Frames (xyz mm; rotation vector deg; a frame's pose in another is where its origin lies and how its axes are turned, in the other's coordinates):
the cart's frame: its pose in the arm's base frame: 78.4 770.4 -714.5 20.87 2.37 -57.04
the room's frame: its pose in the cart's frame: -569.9 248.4 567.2 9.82 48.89 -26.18
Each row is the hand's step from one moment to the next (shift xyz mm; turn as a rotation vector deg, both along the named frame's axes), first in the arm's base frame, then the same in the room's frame.
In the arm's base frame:
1: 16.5 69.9 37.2 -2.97 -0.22 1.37
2: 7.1 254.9 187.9 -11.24 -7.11 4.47
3: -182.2 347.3 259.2 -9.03 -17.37 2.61
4: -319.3 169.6 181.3 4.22 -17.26 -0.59
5: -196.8 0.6 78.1 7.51 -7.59 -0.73
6: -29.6 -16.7 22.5 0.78 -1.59 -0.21
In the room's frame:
1: -57.9 26.5 -49.9 -1.61 -2.78 0.66
2: -266.7 50.6 -163.2 -3.07 -11.10 8.02
3: -394.5 -120.4 -225.5 2.82 -9.94 16.83
4: -276.6 -279.6 -94.4 7.65 2.76 15.81
5: -100.6 -184.6 24.9 4.63 6.75 6.90
6: -18.7 -27.7 23.4 0.90 0.62 1.41

